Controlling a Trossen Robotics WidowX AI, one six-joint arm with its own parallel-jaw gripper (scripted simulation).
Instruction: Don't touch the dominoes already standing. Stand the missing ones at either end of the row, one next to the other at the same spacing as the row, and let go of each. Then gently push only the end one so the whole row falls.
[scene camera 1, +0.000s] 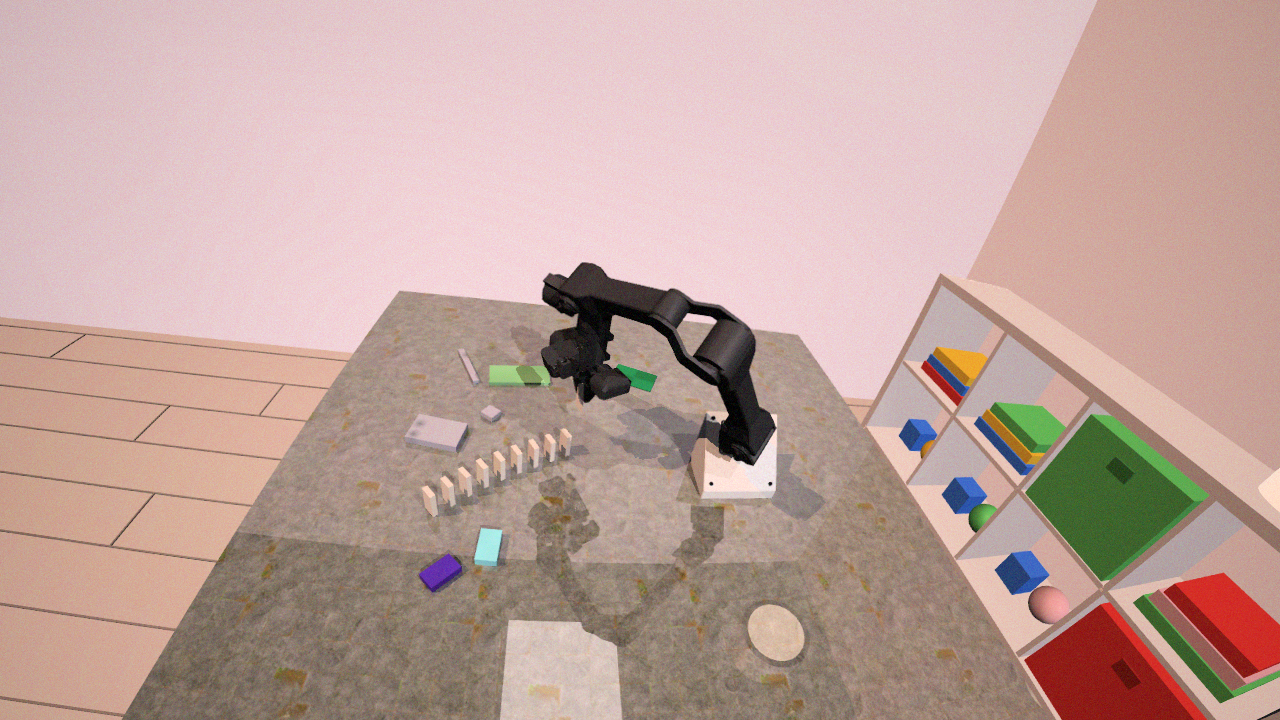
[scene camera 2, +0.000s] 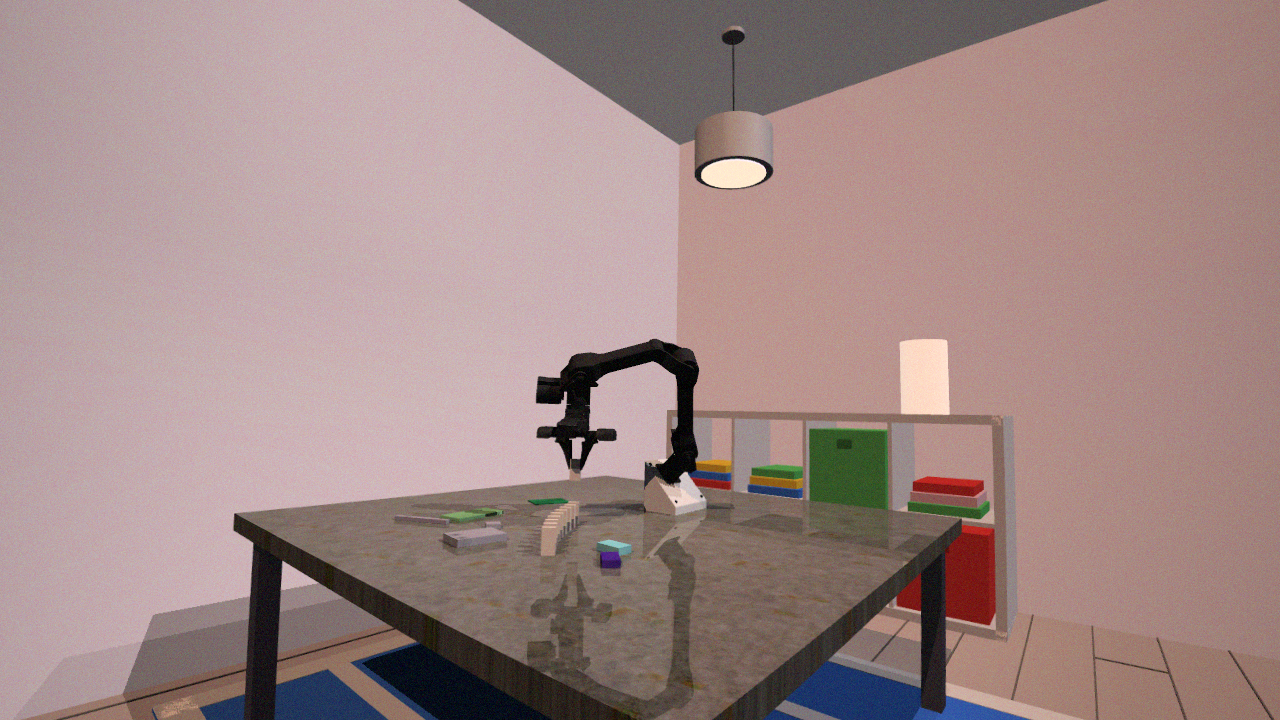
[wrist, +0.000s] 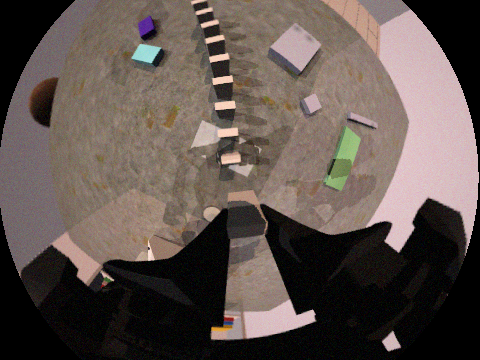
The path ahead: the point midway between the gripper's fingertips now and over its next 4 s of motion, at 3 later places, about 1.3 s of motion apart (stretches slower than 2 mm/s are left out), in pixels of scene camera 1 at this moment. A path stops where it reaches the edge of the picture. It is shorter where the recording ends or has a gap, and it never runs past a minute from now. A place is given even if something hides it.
My gripper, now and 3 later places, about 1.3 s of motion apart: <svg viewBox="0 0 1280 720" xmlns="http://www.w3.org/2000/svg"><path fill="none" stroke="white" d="M582 397L582 425L601 404L586 436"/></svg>
